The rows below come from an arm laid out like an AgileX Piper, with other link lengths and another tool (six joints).
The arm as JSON. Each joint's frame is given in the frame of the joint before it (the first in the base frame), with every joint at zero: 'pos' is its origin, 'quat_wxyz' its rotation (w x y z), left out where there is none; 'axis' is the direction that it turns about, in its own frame. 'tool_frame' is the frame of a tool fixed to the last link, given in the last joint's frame.
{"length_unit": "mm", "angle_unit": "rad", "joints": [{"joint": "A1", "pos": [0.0, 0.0, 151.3], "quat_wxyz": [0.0, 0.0, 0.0, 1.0], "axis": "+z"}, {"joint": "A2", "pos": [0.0, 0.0, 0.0], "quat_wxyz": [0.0, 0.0, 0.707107, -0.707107], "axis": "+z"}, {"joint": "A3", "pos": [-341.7, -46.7, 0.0], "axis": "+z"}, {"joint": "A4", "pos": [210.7, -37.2, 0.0], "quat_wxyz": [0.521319, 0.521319, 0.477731, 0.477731], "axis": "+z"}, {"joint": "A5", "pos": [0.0, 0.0, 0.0], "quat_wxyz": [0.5, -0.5, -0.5, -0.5], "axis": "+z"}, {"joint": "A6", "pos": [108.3, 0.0, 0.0], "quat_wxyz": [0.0, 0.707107, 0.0, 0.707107], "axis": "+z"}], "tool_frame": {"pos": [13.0, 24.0, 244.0], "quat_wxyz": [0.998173, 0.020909, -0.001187, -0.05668]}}
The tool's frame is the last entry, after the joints.
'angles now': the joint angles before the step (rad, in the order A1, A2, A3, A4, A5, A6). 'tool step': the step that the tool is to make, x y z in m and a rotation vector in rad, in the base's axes. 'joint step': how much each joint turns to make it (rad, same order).
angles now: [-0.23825 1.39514 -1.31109 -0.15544 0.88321 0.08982]
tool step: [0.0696 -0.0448 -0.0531 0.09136 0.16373 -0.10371]
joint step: [-0.05534 0.39300 -0.43520 0.03243 0.22881 0.02145]
